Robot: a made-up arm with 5 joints.
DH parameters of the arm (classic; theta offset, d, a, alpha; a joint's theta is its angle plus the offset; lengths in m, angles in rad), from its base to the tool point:
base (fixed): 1.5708 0.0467 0 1.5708
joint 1: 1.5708 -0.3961 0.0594 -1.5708
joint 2: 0 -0.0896 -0.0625 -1.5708
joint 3: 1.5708 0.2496 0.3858 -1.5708
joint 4: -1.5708 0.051 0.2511 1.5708
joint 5: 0 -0.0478 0.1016 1.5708
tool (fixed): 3.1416 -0.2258 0 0
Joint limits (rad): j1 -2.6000..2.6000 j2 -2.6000..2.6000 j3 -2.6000..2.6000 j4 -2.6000..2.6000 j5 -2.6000..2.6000
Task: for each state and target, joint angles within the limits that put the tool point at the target. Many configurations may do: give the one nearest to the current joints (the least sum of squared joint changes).
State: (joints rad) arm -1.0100 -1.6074 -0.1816 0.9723 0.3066
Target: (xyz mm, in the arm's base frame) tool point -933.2 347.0 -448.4
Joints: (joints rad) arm -1.2526 -1.2306 0.2220 1.1000 0.7209
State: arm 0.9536 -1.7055 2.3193 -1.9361 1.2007
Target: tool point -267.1 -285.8 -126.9
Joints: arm 1.2753 -1.9362 2.6000 -2.1685 0.7972
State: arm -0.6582 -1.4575 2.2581 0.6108 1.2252
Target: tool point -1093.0 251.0 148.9
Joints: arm -1.0876 -1.3871 1.1884 0.6945 0.8445
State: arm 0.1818 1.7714 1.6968 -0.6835 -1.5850
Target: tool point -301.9 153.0 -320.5
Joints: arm 0.0854 1.7727 1.6583 -1.2500 -1.4656
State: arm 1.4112 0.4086 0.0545 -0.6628 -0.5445
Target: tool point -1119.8 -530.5 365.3
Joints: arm 2.2191 -0.3877 -0.1262 0.0832 -0.8935
